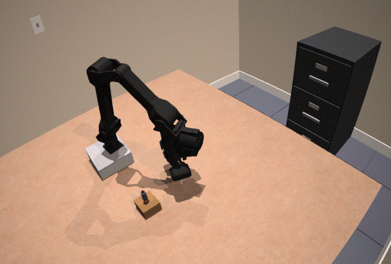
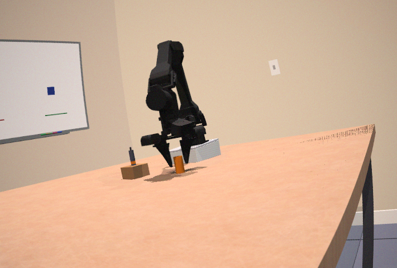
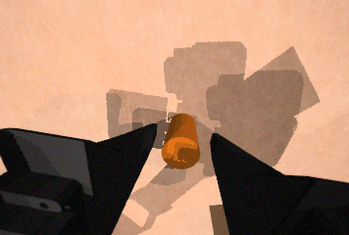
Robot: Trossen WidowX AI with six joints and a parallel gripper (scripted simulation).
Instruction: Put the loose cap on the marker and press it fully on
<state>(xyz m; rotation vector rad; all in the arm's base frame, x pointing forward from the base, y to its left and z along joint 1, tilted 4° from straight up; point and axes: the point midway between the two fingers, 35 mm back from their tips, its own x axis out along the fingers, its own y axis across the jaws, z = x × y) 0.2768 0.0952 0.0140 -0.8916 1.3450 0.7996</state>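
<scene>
Now: the orange cap right at my gripper tip. Round my gripper tip: tan holder block (160 mm to the right, 20 mm ahead).
</scene>
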